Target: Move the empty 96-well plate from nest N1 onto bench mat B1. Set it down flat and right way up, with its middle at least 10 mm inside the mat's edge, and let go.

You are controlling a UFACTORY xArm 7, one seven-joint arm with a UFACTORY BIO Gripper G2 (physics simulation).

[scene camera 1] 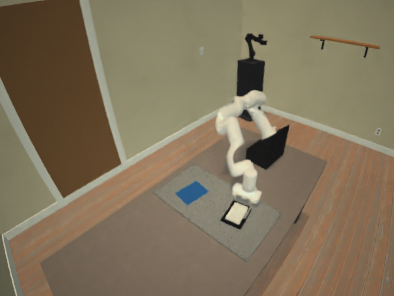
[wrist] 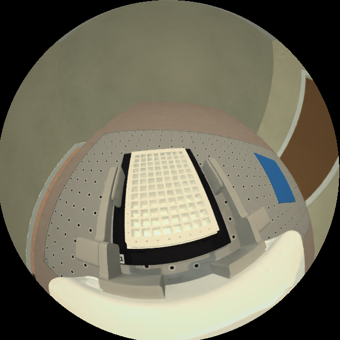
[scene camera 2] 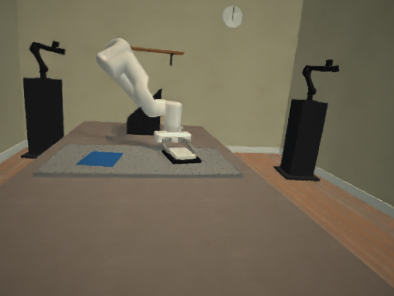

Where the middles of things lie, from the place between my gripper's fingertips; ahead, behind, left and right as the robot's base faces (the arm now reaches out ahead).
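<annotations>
The black nest N1 (wrist: 160,255) is 20 mm behind my hand and 20 mm below it. There's a blue bench mat B1 (wrist: 281,187) too, and that's 60 mm ahead of my hand, 310 mm to the right and 30 mm below. As for the 96-well plate (wrist: 165,203), my hand is 20 mm past it and 10 mm above it.
</annotations>
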